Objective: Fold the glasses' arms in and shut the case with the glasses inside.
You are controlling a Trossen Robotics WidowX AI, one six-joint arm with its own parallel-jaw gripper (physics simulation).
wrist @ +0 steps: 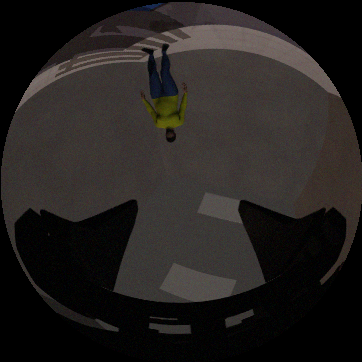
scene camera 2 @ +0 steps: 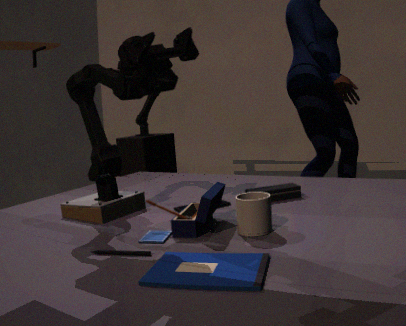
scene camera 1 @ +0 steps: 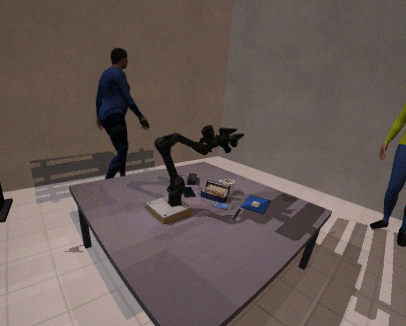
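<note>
The open dark blue glasses case stands on the table with its lid tilted up. The glasses lie in the case. A thin reddish-brown arm of the glasses sticks out over the case's edge towards the robot base. The other arm cannot be told clearly. My gripper is open and empty, raised high above the table and well above the case, pointing roughly level. The case and glasses do not show in the wrist view.
A beige mug stands beside the case's lid. A light blue cloth, a dark pen and a blue book lie nearby. A dark box lies further back. People stand beyond the table.
</note>
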